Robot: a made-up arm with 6 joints.
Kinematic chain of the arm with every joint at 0, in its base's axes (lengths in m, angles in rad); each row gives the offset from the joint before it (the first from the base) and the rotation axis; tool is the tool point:
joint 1: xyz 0 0 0.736 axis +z
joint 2: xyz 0.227 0 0 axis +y
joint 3: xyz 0 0 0.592 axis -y
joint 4: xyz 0 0 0.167 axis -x
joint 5: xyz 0.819 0 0 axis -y
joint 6: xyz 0.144 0 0 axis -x
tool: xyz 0 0 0
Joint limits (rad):
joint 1: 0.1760..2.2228
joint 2: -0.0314..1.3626
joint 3: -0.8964..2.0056
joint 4: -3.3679..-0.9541
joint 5: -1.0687..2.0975
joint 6: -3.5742..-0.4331
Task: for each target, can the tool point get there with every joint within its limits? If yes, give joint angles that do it. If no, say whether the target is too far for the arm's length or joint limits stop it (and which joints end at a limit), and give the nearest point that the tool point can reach.
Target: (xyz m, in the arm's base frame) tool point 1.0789 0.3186 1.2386
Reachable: yes | joints 0.3678 0.0803 -0.0923 -2.4419 1.3589 -1.7549
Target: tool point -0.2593 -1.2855 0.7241
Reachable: no: joint limits stop it (at a limit: joint 1, joint 2, joint 3) | nearest point 0.3496 -0.0473 0.1731 | short by 1.486 m
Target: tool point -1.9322 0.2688 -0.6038
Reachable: no: too far | nearest point -0.7917 0.8303 0.0158 | short by 1.414 m
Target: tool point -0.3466 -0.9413 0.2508
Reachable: no: joint limits stop it (at a limit: joint 1, joint 2, joint 3) | nearest point 0.3230 -0.0422 0.1346 | short by 1.127 m
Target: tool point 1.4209 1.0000 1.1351
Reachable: yes | joints 0.6226 1.2310 1.2822 -2.2881 0.1506 -0.7825
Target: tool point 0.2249 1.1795 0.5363
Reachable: yes | joints 1.4980 0.7218 -0.2883 -1.7347 1.3467 -3.2064
